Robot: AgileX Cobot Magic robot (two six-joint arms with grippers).
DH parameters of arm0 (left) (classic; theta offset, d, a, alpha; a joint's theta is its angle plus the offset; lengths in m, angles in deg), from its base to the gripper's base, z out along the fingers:
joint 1: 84.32 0.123 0 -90
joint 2: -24.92 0 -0.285 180
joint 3: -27.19 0 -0.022 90
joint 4: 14.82 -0.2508 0 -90
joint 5: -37.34 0 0.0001 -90
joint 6: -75.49 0.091 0 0
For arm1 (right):
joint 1: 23.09 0.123 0 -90
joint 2: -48.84 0 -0.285 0
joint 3: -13.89 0 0.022 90
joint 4: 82.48 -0.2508 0 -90
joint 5: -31.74 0 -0.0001 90
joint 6: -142.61 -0.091 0 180
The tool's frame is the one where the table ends.
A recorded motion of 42 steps. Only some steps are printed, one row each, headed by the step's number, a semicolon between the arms.
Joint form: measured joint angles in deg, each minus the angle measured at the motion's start. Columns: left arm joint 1, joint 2, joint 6, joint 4, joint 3, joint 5; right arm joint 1, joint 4, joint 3, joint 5, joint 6, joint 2.
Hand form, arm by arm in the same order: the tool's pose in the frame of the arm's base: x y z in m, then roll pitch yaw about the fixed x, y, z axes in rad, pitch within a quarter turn. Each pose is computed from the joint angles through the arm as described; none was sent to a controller.
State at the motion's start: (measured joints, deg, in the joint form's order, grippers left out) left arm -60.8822 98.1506 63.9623 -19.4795 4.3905 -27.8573; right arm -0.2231 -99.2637 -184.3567 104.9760 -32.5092 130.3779
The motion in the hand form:
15: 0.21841 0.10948 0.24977 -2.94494 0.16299 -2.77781; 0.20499 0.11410 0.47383 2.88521 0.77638 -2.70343
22: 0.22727 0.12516 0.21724 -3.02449 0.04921 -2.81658; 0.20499 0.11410 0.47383 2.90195 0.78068 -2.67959
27: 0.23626 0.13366 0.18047 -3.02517 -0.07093 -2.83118; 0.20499 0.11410 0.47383 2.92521 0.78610 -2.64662
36: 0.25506 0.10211 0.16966 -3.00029 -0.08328 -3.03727; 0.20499 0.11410 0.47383 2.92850 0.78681 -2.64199
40: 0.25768 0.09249 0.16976 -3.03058 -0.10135 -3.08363; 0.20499 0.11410 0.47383 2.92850 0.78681 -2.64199
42: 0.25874 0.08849 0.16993 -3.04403 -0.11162 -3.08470; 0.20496 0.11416 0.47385 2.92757 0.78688 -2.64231
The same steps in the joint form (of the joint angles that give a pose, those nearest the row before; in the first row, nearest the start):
15: 7.91 14.91 28.94 19.10 -0.22 2.71; 0.00 -0.21 0.15 0.00 1.82 0.00
22: 7.91 22.00 28.38 12.88 -0.22 4.45; 0.00 -0.21 0.15 0.00 2.82 0.00
27: 7.91 29.85 28.38 11.08 -0.22 5.62; 0.00 -0.21 0.15 0.00 4.20 0.00
36: 0.44 32.12 33.26 11.95 -0.22 6.32; 0.00 -0.21 0.15 0.00 4.39 0.00
40: -2.27 32.06 31.88 9.64 -0.22 5.94; 0.00 -0.21 0.15 0.00 4.39 0.00
42: -3.39 32.06 30.31 8.73 -0.17 5.65; 0.00 -0.25 0.15 0.00 4.39 0.00

